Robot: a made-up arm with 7 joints.
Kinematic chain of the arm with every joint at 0, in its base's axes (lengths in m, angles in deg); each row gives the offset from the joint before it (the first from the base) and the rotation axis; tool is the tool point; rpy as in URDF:
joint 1: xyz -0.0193 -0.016 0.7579 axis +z
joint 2: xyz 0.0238 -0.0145 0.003 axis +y
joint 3: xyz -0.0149 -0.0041 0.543 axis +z
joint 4: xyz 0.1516 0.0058 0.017 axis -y
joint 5: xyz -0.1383 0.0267 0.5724 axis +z
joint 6: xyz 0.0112 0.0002 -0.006 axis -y
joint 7: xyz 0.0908 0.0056 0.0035 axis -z
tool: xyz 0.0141 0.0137 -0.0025 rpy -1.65 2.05 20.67
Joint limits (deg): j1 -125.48..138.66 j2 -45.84..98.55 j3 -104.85..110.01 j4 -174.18..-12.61 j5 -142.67..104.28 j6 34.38..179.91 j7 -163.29..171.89
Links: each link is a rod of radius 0.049 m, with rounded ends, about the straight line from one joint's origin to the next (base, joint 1, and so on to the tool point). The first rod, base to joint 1, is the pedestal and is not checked.
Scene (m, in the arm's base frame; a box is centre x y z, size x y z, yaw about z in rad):
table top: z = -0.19
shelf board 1: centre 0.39 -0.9 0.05 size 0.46 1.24 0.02 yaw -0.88
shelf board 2: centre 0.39 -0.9 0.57 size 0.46 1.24 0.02 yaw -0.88
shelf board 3: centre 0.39 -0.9 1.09 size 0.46 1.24 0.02 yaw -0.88
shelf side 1: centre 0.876 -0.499 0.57 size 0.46 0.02 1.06 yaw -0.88
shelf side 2: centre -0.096 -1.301 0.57 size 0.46 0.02 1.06 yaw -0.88
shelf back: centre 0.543 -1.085 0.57 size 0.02 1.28 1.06 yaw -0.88
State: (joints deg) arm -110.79 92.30 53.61 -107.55 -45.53 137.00 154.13
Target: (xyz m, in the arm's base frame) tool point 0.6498 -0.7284 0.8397
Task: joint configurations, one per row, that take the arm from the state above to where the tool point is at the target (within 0.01 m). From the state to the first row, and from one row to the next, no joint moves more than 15 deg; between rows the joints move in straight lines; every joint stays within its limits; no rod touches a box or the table.
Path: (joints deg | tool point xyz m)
1: -118.14 88.21 48.44 -122.41 -45.94 136.95 154.96 | 0.3139 -0.6684 0.3186
2: -125.48 84.12 43.27 -137.28 -46.34 136.90 155.80 | 0.2249 -0.5532 0.3273
3: -125.48 85.90 54.63 -143.57 -48.19 141.14 156.58 | 0.3120 -0.5199 0.4560
4: -125.48 87.68 65.98 -149.86 -50.04 145.37 157.36 | 0.3597 -0.4748 0.5918
5: -125.48 89.46 77.34 -156.15 -51.89 149.61 158.14 | 0.3687 -0.4197 0.7234
6: -125.48 91.24 88.70 -162.45 -53.74 153.85 158.93 | 0.3429 -0.3571 0.8397
7: -119.01 87.08 86.32 -148.27 -52.02 149.93 157.65 | 0.4385 -0.4556 0.8156
8: -112.54 82.93 83.94 -134.10 -50.30 146.01 156.38 | 0.5214 -0.5520 0.8018
9: -106.08 78.78 81.57 -119.93 -48.58 142.09 155.10 | 0.5916 -0.6443 0.8076
10: -99.61 74.63 79.19 -105.76 -46.86 138.17 153.83 | 0.6498 -0.7284 0.8397

